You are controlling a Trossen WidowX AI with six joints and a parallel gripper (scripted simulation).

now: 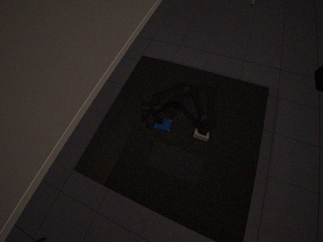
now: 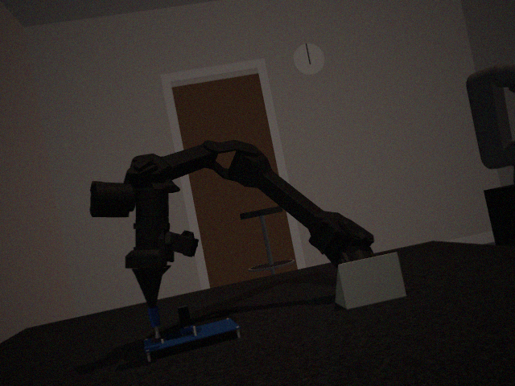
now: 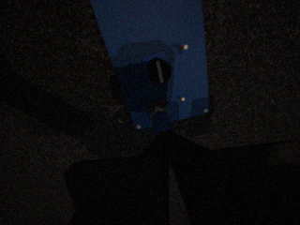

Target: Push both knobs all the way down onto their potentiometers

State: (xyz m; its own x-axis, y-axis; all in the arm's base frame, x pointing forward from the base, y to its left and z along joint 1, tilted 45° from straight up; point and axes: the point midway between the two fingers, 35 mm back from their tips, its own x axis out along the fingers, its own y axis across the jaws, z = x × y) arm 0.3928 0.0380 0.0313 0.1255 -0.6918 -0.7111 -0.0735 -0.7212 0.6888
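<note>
Right now my gripper tip is 20 mm above the blue knob. Also, from my gripper tip: dark knob: 50 mm behind, 20 mm below.
</note>
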